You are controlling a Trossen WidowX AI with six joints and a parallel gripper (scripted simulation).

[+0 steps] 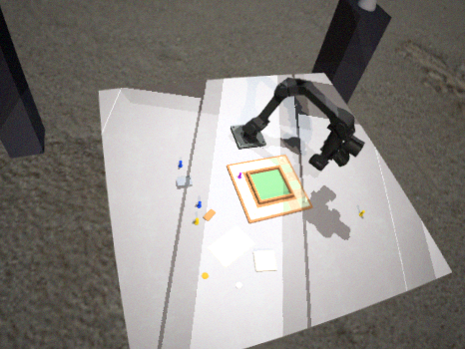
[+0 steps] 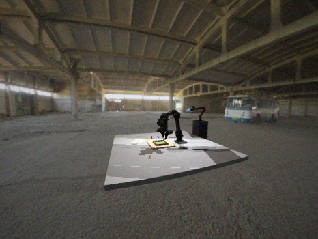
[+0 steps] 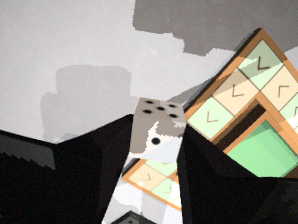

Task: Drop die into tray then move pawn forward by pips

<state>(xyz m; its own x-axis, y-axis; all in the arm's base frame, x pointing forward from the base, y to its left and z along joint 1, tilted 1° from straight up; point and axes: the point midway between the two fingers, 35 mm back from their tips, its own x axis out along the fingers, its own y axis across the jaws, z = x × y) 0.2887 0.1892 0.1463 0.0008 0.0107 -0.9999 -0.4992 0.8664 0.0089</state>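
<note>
My gripper tip is 310 mm to the left of the purple pawn, 100 mm above it and 80 mm past it. The rest, counted from my gripper tip: white tile 330 mm to the right, 290 mm ahead, 120 mm below; die right at my gripper tip; green dice tray 190 mm to the right, 120 mm below, 20 mm behind.
</note>
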